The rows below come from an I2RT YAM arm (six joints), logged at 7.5 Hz.
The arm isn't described. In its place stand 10 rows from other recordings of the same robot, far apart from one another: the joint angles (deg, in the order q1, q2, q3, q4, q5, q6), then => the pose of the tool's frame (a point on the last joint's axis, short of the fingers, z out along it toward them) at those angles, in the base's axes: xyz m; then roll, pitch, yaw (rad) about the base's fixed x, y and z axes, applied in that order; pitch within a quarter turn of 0, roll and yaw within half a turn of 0.
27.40, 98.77, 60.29, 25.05, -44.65, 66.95 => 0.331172 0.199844 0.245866 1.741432 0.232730 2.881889
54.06, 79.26, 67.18, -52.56, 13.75, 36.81 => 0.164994 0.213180 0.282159 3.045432 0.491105 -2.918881
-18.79, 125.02, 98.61, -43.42, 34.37, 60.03 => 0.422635 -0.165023 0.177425 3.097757 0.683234 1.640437
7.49, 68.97, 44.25, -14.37, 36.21, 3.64 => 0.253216 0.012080 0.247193 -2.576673 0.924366 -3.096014
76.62, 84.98, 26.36, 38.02, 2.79, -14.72 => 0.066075 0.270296 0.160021 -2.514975 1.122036 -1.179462
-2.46, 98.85, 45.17, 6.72, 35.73, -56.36 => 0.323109 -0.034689 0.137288 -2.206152 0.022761 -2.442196
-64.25, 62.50, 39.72, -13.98, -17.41, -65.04 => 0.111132 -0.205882 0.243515 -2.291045 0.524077 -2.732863
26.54, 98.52, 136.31, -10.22, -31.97, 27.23 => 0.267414 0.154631 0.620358 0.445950 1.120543 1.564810
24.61, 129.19, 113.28, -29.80, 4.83, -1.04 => 0.469764 0.211877 0.230294 -3.039692 0.771319 -2.686840
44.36, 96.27, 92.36, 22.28, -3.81, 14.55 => 0.285254 0.282261 0.453591 0.606518 1.178060 1.488373
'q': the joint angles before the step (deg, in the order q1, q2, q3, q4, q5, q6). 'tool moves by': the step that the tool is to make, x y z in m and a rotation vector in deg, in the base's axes. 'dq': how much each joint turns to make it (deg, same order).
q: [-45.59, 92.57, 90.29, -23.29, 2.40, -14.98]
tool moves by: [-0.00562, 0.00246, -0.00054, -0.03, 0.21, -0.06]
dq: [-0.37, -1.24, -1.36, 0.01, -0.21, -0.29]
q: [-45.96, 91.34, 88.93, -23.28, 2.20, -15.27]
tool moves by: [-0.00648, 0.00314, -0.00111, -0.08, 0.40, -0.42]
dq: [-0.37, -1.46, -1.65, -0.02, 0.20, -0.29]
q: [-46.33, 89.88, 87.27, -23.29, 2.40, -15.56]
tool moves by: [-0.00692, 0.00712, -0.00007, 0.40, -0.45, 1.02]
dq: [-0.15, -2.16, -2.13, -0.01, -1.31, 0.03]
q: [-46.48, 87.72, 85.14, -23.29, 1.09, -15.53]
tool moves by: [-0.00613, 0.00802, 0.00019, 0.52, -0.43, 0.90]
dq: [0.07, -2.13, -1.92, -0.29, -1.04, 0.24]
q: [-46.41, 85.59, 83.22, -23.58, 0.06, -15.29]
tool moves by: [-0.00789, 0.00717, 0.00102, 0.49, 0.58, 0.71]
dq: [-0.22, -2.03, -1.29, -1.50, -0.79, -0.49]
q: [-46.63, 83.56, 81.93, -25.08, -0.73, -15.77]
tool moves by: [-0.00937, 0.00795, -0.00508, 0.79, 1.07, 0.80]
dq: [-0.34, -2.48, -2.78, -1.02, -0.90, -0.74]
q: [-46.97, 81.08, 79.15, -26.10, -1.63, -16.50]
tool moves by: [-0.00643, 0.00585, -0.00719, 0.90, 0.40, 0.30]
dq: [-0.20, -1.90, -2.86, 0.03, -0.59, 0.04]
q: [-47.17, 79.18, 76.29, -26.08, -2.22, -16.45]
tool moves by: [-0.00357, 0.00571, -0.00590, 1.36, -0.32, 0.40]
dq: [0.14, -1.44, -2.22, 0.04, -0.79, 0.89]
